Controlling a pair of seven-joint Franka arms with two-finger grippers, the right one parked.
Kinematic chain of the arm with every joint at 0, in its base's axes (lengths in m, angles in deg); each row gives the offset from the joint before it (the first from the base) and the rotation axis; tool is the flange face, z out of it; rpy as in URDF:
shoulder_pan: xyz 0 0 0.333 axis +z
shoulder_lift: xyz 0 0 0 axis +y
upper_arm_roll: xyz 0 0 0.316 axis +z
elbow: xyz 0.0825 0 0 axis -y
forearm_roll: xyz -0.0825 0 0.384 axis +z
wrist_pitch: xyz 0 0 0 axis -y
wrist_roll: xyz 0.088 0 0 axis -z
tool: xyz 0 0 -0.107 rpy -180 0 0
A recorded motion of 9 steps. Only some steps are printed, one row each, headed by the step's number.
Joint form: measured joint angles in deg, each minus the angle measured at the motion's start. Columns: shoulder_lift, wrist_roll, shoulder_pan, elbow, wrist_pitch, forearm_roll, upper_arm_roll.
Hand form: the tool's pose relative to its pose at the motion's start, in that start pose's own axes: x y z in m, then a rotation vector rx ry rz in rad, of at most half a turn. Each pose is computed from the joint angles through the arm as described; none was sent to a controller.
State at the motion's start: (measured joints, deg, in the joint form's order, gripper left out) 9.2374 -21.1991 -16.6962 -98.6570 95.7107 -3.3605 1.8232
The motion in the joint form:
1: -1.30 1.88 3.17 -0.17 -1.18 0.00 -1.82
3: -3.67 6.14 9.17 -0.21 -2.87 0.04 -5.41
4: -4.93 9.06 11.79 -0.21 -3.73 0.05 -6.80
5: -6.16 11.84 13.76 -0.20 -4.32 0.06 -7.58
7: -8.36 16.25 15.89 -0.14 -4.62 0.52 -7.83
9: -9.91 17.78 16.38 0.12 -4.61 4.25 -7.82
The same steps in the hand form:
1: -0.0026 -0.0161 -0.0098 -0.0096 -0.0033 0.0116
3: -0.0083 -0.0439 -0.0300 -0.0273 0.0057 0.0482
4: -0.0123 -0.0575 -0.0405 -0.0337 0.0130 0.0795
5: -0.0164 -0.0703 -0.0509 -0.0390 0.0252 0.1086
7: -0.0240 -0.0906 -0.0704 -0.0386 0.0625 0.1543
9: -0.0302 -0.1031 -0.0858 0.0233 0.1043 0.1710

